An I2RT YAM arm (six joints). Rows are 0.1 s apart.
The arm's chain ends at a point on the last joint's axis. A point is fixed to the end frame.
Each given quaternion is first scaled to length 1.
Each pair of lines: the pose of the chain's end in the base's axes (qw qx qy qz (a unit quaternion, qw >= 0); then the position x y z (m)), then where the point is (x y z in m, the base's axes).
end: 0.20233 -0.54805 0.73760 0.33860 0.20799 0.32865 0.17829
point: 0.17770 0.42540 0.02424
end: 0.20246 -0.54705 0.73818 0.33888 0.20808 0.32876 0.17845
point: 0.17784 0.42566 0.02449
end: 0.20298 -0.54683 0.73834 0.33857 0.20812 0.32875 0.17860
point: 0.17811 0.42570 0.02462
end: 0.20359 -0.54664 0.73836 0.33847 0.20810 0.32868 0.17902
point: 0.17830 0.42574 0.02507
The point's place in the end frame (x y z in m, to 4 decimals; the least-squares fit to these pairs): 0.0478 0.0023 0.1781
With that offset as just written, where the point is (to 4 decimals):
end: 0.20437 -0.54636 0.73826 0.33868 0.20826 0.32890 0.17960
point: 0.1786 0.4262 0.0258
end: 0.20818 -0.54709 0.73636 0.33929 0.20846 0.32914 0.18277
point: 0.1797 0.4273 0.0293
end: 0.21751 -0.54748 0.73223 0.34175 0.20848 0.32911 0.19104
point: 0.1818 0.4298 0.0389
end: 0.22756 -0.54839 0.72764 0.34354 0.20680 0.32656 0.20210
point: 0.1824 0.4298 0.0512
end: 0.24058 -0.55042 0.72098 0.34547 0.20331 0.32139 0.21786
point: 0.1818 0.4276 0.0687
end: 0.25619 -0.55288 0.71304 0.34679 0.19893 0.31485 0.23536
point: 0.1812 0.4245 0.0882
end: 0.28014 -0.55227 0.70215 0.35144 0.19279 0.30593 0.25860
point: 0.1803 0.4216 0.1155
